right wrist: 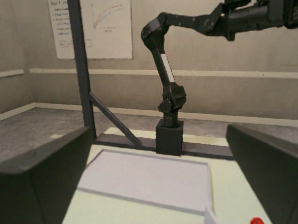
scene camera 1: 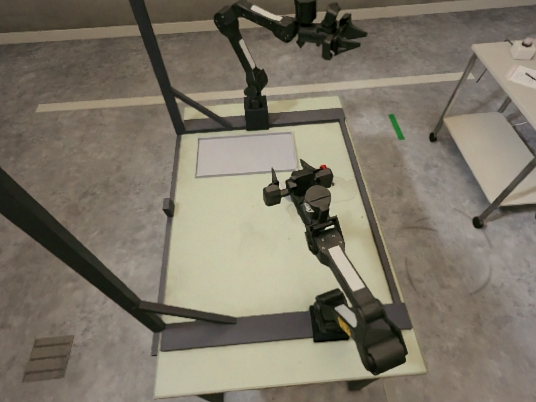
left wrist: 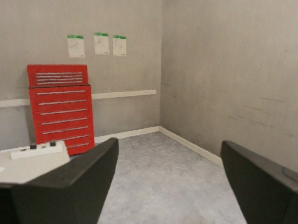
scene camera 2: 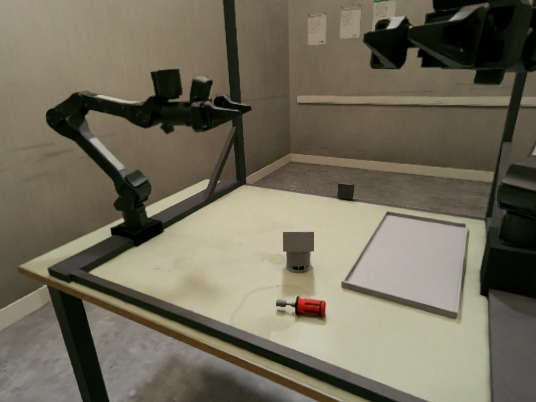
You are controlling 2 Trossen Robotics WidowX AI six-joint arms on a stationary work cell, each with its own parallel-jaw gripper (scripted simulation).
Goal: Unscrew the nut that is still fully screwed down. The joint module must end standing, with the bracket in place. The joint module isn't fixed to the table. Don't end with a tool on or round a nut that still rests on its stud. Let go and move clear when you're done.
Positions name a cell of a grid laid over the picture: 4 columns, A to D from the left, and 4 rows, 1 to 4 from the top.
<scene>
right gripper: right wrist C3; scene camera 1 C2; scene camera 2 B2; not seen in the left wrist view (out of frame)
shallow grey tray: right wrist C4; scene camera 1 B2; scene camera 2 D3; not seen in the left wrist view (out of frame)
</scene>
